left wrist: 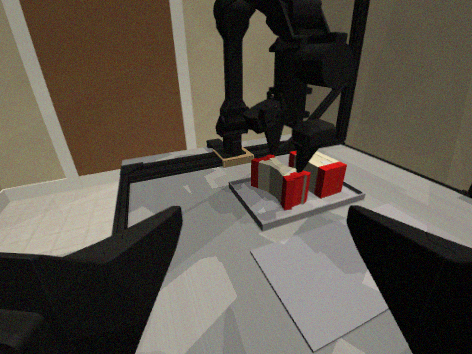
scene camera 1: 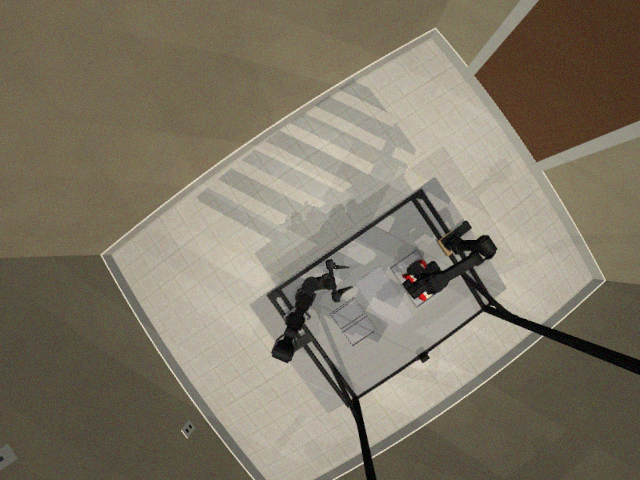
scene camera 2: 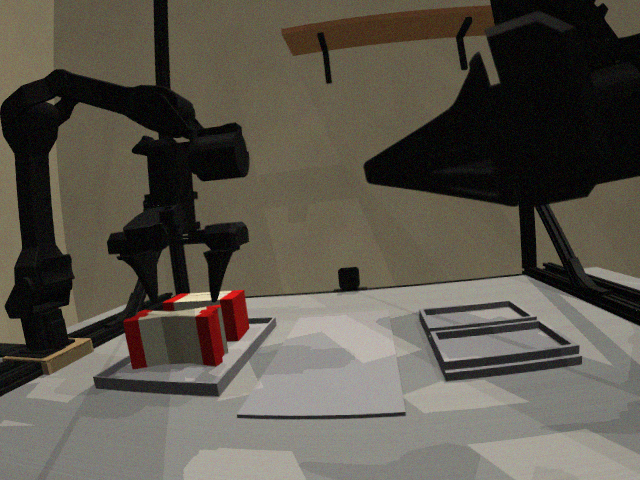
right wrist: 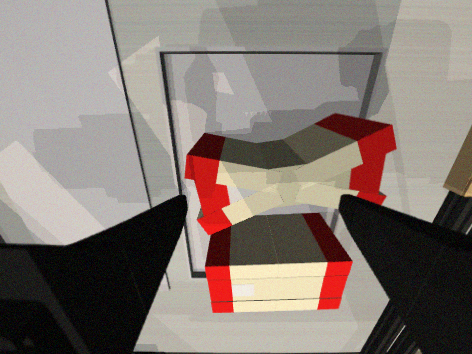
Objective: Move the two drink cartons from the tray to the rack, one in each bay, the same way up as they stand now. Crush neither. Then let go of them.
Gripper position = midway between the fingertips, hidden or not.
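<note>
Left gripper (scene camera 2: 395, 177) (left wrist: 264, 214) open, holding nothing. Right gripper (scene camera 2: 183, 302) (left wrist: 285, 162) (right wrist: 262, 201) open, also holding nothing. Pale mat (scene camera 1: 376, 287) (left wrist: 319, 276) (right wrist: 78, 171) in sight. Grey tray (scene camera 2: 181, 379) visible too.
</note>
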